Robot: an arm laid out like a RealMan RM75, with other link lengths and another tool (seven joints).
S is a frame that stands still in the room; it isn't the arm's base.
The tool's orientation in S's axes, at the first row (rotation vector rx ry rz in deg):
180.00 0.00 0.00
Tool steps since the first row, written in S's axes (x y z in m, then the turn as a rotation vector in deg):
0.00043 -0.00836 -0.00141 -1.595 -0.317 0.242
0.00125 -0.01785 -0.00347 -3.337 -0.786 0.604
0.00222 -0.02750 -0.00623 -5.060 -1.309 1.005
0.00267 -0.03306 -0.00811 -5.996 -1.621 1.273
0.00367 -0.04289 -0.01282 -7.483 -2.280 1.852
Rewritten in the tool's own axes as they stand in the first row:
0.00043 0.00836 0.00141 -1.595 0.317 -0.242
0.00125 0.01785 0.00347 -3.337 0.786 -0.604
0.00222 0.02750 0.00623 -5.060 1.309 -1.005
0.00267 0.03306 0.00811 -5.996 1.621 -1.273
0.00367 0.04289 0.01282 -7.483 2.280 -1.852

